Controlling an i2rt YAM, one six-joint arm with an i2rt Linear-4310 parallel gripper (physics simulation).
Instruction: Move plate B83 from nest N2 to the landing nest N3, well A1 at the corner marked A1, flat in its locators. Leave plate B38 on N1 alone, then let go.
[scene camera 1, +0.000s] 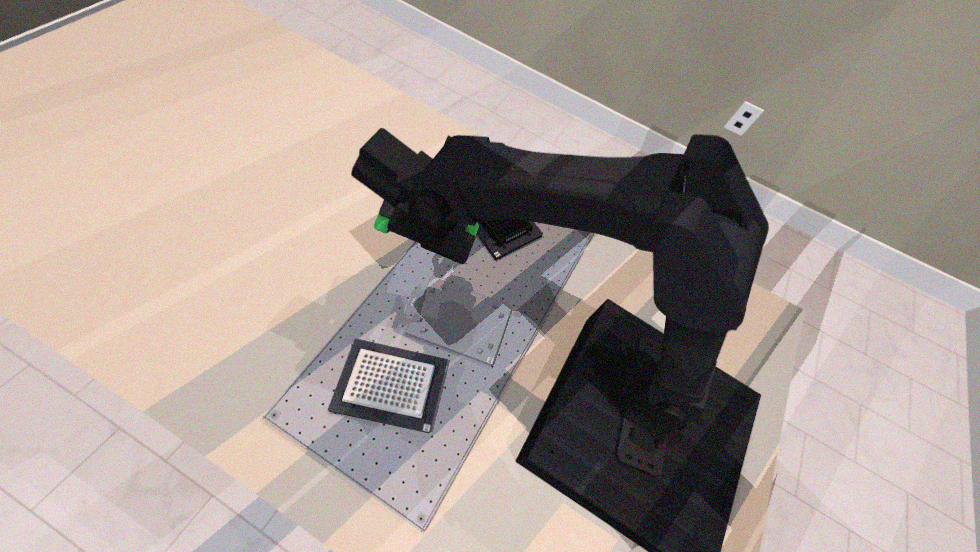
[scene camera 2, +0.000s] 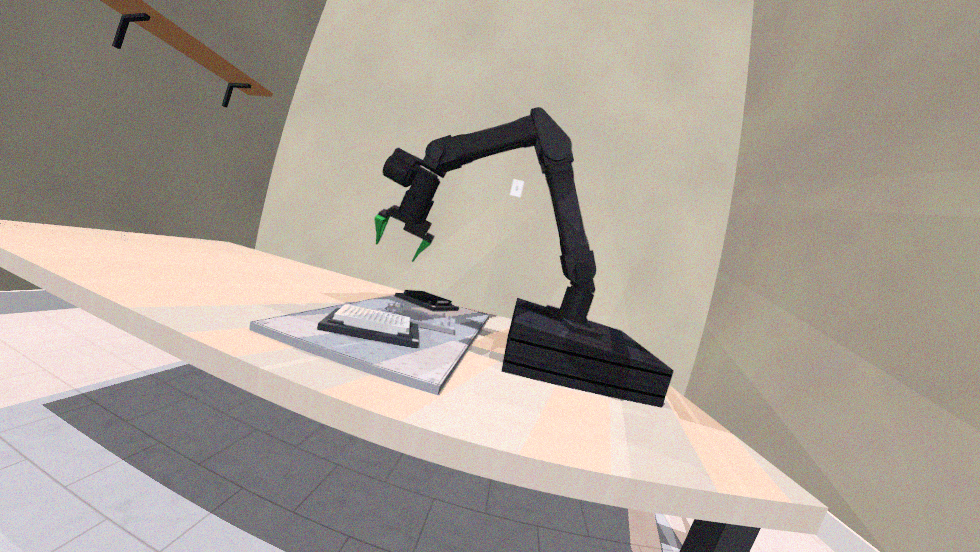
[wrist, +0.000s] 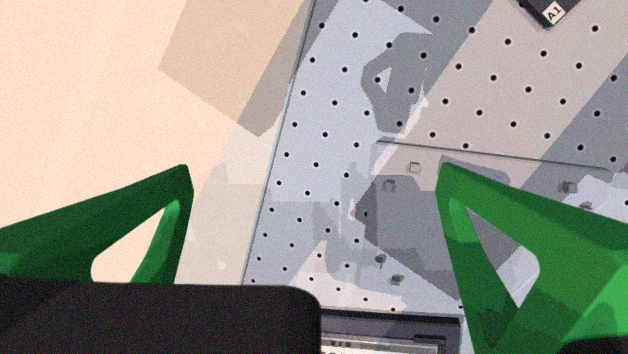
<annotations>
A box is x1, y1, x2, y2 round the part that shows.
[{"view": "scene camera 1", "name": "gripper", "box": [374, 200, 478, 263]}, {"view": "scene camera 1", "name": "white well plate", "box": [342, 349, 434, 417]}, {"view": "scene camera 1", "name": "black plate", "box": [479, 219, 532, 246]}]
</annotations>
